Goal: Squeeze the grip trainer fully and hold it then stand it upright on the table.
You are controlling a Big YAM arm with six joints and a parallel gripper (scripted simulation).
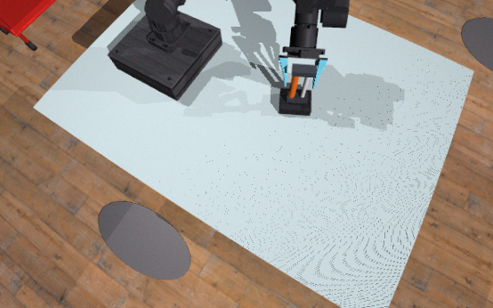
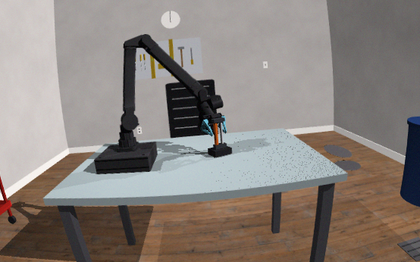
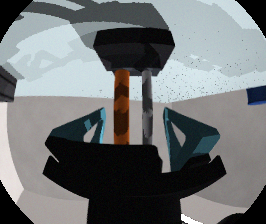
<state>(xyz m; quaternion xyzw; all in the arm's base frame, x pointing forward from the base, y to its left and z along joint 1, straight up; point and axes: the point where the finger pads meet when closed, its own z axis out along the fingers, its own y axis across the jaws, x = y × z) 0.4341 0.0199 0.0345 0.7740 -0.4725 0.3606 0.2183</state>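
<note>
My hand is 1 cm above the grip trainer. Also, from my hand: thin grey bar 1 cm ahead, 1 cm to the left.
</note>
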